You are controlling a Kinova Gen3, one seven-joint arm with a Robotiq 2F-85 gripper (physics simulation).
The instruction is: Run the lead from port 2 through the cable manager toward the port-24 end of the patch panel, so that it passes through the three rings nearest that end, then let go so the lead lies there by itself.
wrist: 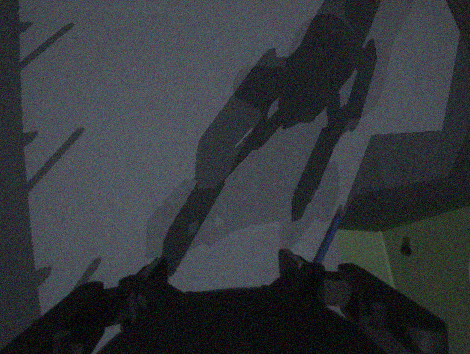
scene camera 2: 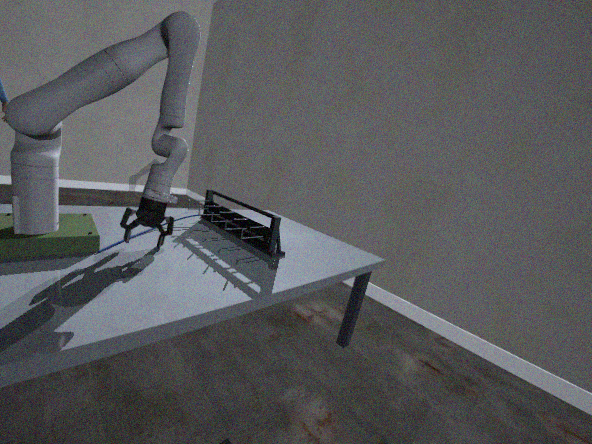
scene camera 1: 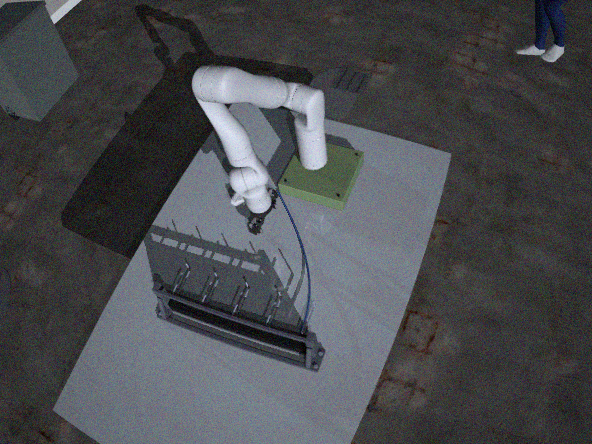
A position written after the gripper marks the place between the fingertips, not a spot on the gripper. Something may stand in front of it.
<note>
In view: the gripper (scene camera 2: 143,244).
The gripper shows as well in the wrist view (wrist: 224,266).
</note>
